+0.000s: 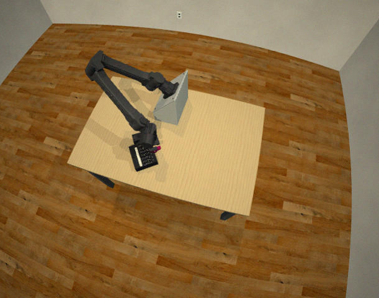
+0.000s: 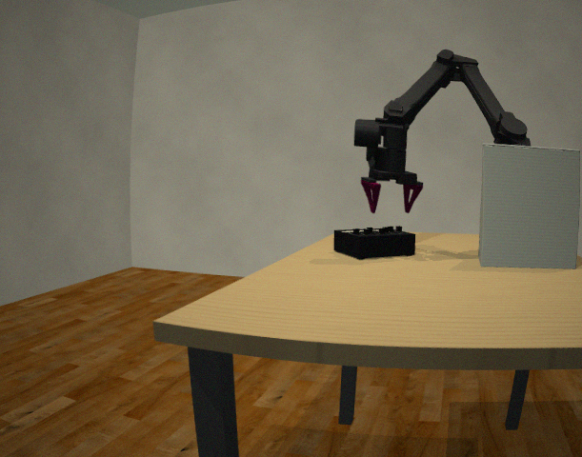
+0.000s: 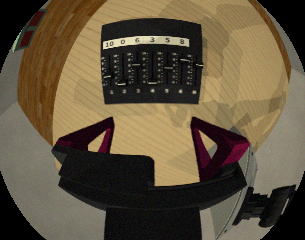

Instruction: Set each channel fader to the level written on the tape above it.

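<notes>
Now: hand 80 mm short of the fader cap and 50 mm above it. Round my hand: master cap (10 mm behind, 100 mm to the right, 50 mm below).
</notes>
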